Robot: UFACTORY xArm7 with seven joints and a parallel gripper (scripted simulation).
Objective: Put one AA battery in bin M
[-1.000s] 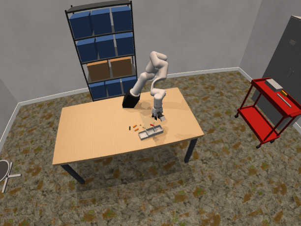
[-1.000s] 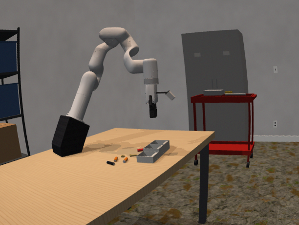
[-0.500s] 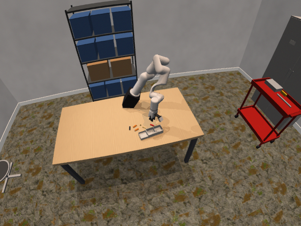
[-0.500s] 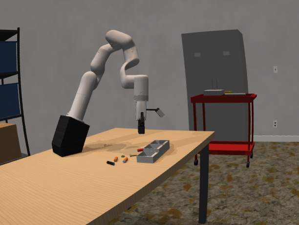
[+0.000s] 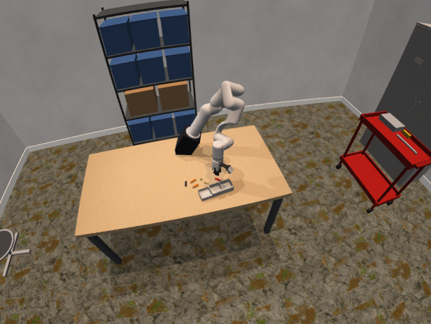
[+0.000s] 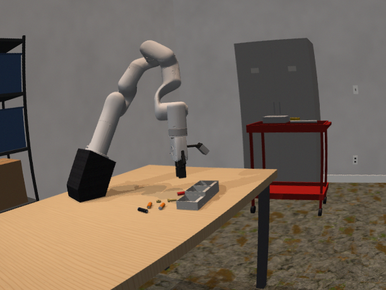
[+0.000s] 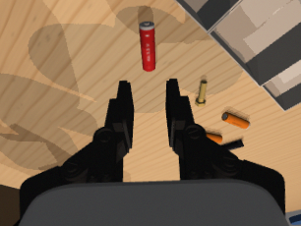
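My hand is 9 cm above the red AA battery. Round my hand: brass bolt 10 cm to the right, 9 cm below, 2 cm ahead; then brass nut 13 cm to the right, 9 cm below, 2 cm behind; then bin tray 11 cm ahead, 7 cm below, 3 cm to the right.
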